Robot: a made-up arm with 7 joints.
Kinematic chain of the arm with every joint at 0, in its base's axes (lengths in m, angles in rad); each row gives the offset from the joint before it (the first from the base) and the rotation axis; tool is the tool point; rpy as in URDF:
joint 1: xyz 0 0 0.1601 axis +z
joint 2: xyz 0 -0.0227 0.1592 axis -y
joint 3: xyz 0 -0.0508 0.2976 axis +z
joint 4: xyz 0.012 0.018 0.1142 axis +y
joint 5: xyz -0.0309 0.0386 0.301 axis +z
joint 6: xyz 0 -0.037 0.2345 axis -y
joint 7: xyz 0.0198 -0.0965 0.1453 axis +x
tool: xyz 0 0 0 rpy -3.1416 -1.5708 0
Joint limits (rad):
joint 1: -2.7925..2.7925
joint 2: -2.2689..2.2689
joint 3: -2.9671..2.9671
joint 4: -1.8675..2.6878
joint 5: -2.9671..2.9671
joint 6: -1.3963..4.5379
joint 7: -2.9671..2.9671
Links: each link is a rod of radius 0.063 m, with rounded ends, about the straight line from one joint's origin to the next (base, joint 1, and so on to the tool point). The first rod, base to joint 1, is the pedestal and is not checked.
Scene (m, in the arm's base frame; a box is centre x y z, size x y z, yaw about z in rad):
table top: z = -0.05
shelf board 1: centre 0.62 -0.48 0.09 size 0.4 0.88 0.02 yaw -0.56
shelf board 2: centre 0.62 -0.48 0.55 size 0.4 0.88 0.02 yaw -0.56
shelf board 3: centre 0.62 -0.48 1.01 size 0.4 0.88 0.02 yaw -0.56
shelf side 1: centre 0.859 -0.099 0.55 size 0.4 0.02 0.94 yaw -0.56
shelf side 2: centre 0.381 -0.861 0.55 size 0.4 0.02 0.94 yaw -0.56
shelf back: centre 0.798 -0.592 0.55 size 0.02 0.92 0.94 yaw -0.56
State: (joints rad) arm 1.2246 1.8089 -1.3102 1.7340 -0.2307 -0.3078 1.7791
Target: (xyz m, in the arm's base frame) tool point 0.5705 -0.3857 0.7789
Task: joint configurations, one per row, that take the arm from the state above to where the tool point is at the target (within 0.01 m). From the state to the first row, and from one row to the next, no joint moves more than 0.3 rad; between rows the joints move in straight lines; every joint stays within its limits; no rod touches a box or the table.
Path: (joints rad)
1: 0.9979 1.8003 -1.3164 1.9243 -0.1863 -0.4731 1.7791
2: 0.7712 1.7917 -1.3227 2.1147 -0.1419 -0.6383 1.7791
3: 0.5445 1.7831 -1.3289 2.3050 -0.0976 -0.8036 1.7791
4: 0.3178 1.7745 -1.3352 2.4953 -0.0532 -0.9688 1.7791
5: 0.5983 1.7328 -1.0471 2.3650 -0.0688 -0.7843 1.7791
6: 0.8789 1.6910 -0.7591 2.2346 -0.0844 -0.5998 1.7791
7: 1.1594 1.6493 -0.4710 2.1043 -0.0999 -0.4154 1.7791
8: 1.2832 1.5328 -0.6395 1.8886 -0.1670 -0.3197 1.7791
9: 1.4070 1.4163 -0.8081 1.6730 -0.2341 -0.2240 1.7791

